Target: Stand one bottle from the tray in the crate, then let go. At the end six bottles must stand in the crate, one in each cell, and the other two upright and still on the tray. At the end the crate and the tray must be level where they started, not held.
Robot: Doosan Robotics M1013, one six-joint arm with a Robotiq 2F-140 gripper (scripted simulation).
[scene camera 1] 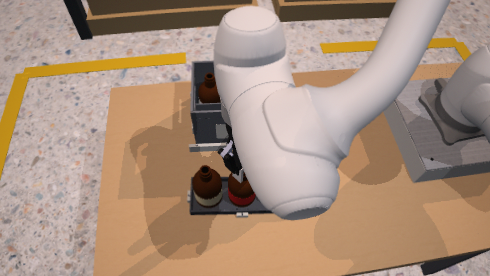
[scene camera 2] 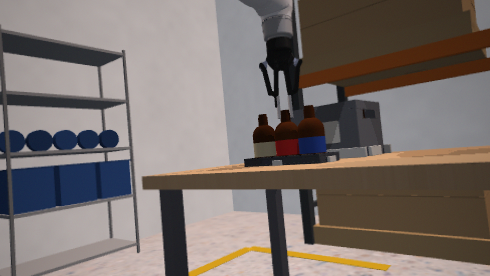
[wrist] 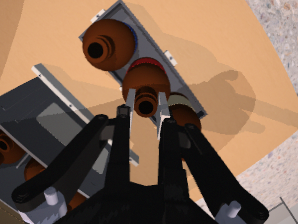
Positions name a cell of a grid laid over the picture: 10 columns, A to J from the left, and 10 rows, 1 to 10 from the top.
Labels:
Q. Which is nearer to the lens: the grey crate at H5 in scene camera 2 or the dark tray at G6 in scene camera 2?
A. The dark tray.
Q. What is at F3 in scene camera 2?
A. My gripper.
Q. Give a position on a grey crate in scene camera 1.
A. E5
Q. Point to a dark tray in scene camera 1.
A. E8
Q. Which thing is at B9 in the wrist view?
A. My gripper.

